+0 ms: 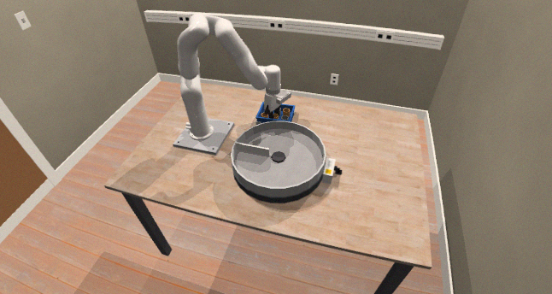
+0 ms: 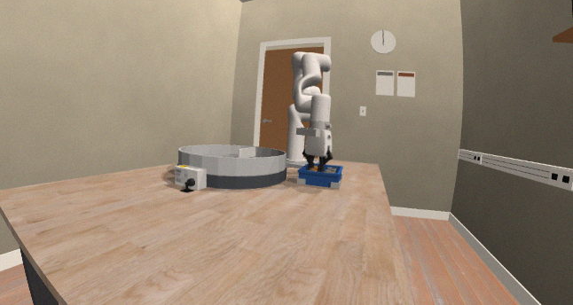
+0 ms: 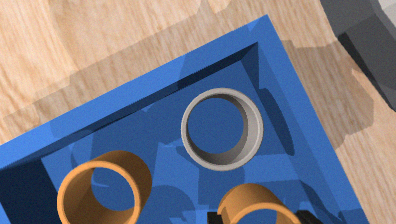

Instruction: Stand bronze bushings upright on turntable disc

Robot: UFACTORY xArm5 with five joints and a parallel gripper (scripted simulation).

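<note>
My hand is 30 mm to the right of the blue crate and 20 mm above it. Also, from my hand: grey turntable disc (310 mm to the right, 120 mm ahead, 10 mm above).
</note>
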